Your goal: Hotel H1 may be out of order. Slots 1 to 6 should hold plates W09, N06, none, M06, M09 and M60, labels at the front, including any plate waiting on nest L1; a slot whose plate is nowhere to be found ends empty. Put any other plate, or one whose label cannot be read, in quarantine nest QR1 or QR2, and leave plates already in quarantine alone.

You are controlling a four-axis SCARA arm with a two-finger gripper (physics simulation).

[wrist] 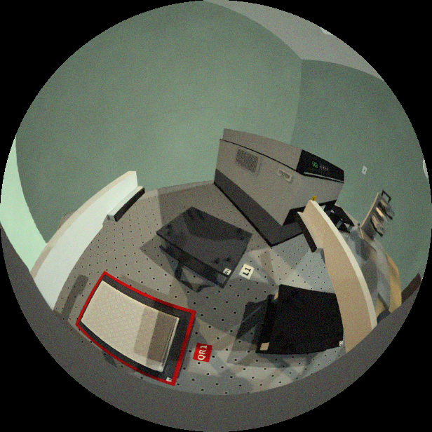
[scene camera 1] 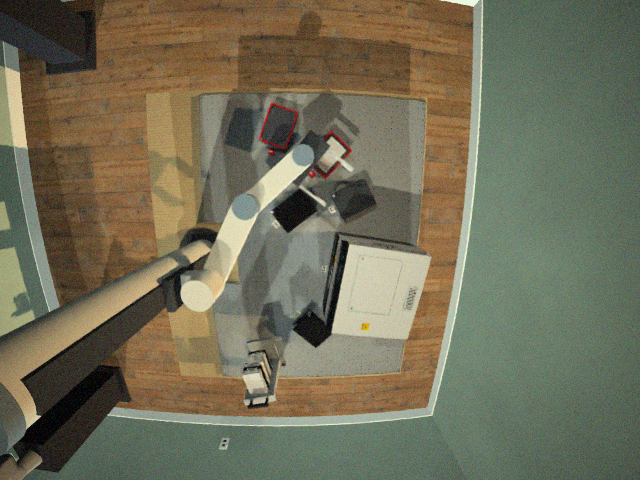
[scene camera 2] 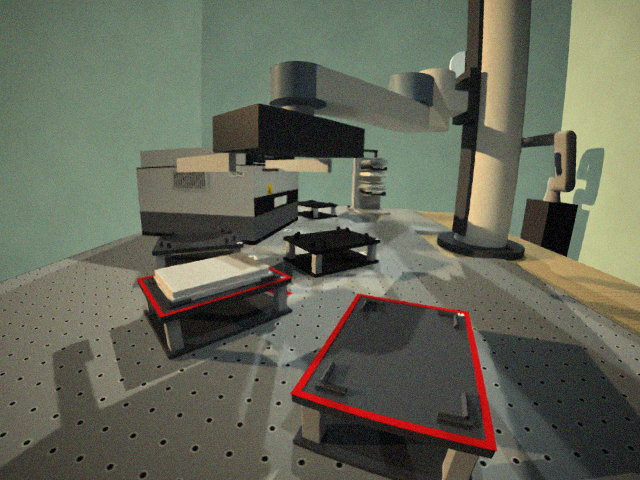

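Seen in the pictures: gripper, between the fingertips: (scene camera 1: pixel 338 187); arm's base, origin of its link: (scene camera 1: pixel 205 253) (scene camera 2: pixel 478 247).
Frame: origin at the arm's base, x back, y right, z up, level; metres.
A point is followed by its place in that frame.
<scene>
My gripper (scene camera 1: pixel 338 187) {y -0.309, x -0.614, z 0.206 m} (scene camera 2: pixel 222 165) {y -0.309, x -0.614, z 0.206 m} (wrist: pixel 222 191) is open and empty, high above the bench near nests L1 and QR1. Nest L1 (scene camera 1: pixel 355 198) {y -0.267, x -0.707, z 0.063 m} (scene camera 2: pixel 196 243) {y -0.291, x -0.692, z 0.063 m} (wrist: pixel 205 245) is dark and bears no plate. A whitish plate (scene camera 1: pixel 337 146) {y -0.483, x -0.621, z 0.077 m} (scene camera 2: pixel 211 276) {y -0.476, x -0.575, z 0.077 m} (wrist: pixel 130 320) lies on red-rimmed nest QR1 (scene camera 2: pixel 150 297) {y -0.515, x -0.633, z 0.063 m} (wrist: pixel 185 347); no label on it is readable. The other red-rimmed nest, QR2 (scene camera 1: pixel 279 126) {y -0.565, x -0.379, z 0.063 m} (scene camera 2: pixel 403 361) {y -0.587, x -0.379, z 0.063 m}, is bare. Hotel H1 (scene camera 1: pixel 274 382) {y 0.586, x -0.339, z 0.193 m} (scene camera 2: pixel 357 186) {y 0.588, x -0.327, z 0.129 m} (wrist: pixel 370 215) stands far off with several plates in it; their labels and exact slots are too small to tell.
A large white and dark instrument (scene camera 1: pixel 379 289) {y 0.075, x -0.779, z 0.256 m} (scene camera 2: pixel 206 191) {y -0.090, x -0.763, z 0.144 m} (wrist: pixel 265 185) stands beyond L1. A black nest (scene camera 1: pixel 295 209) {y -0.216, x -0.446, z 0.063 m} (scene camera 2: pixel 330 240) {y -0.229, x -0.441, z 0.063 m} (wrist: pixel 305 320) without a plate stands beside L1. Another black nest (scene camera 1: pixel 312 329) {y 0.374, x -0.523, z 0.062 m} (scene camera 2: pixel 316 205) {y 0.306, x -0.506, z 0.064 m} stands by the instrument. The arm's column (scene camera 2: pixel 501 129) {y -0.072, x -0.020, z 0.327 m} stands at right in scene camera 2.
</scene>
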